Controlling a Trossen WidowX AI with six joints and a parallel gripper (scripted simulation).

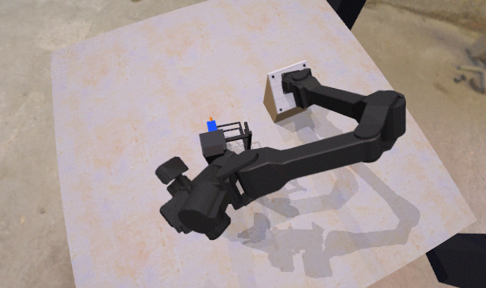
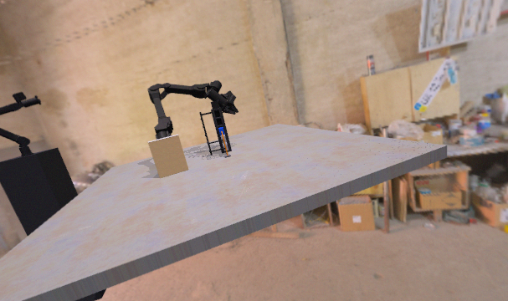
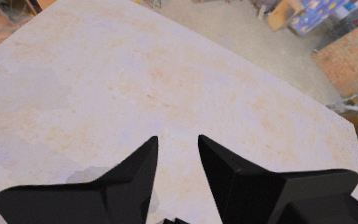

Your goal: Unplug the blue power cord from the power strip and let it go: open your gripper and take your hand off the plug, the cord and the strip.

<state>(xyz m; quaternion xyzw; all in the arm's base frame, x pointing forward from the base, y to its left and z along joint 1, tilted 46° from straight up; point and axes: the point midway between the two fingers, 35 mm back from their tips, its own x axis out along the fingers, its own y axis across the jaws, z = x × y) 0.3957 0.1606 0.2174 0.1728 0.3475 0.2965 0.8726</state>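
My gripper tip is now 180 mm to the left of the blue plug, 140 mm past it and 50 mm above it.
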